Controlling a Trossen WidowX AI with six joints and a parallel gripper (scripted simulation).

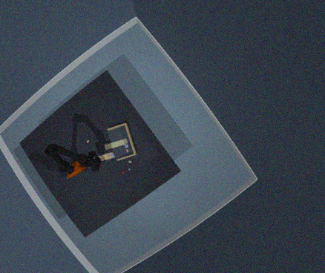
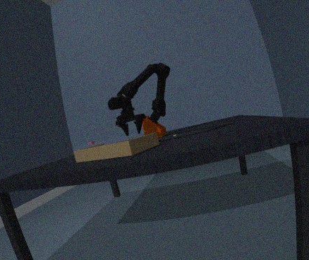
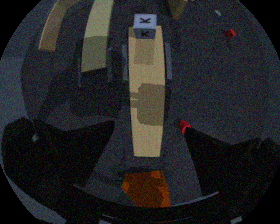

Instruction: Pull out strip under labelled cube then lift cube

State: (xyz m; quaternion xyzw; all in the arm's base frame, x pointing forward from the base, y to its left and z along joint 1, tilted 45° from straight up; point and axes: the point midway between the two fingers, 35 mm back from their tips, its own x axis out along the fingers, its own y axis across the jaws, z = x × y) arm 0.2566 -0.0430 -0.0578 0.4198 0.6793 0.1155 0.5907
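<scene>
Right now the tan strip is 30 mm ahead of my gripper tip, 10 mm to the right of it and 50 mm below it.
</scene>
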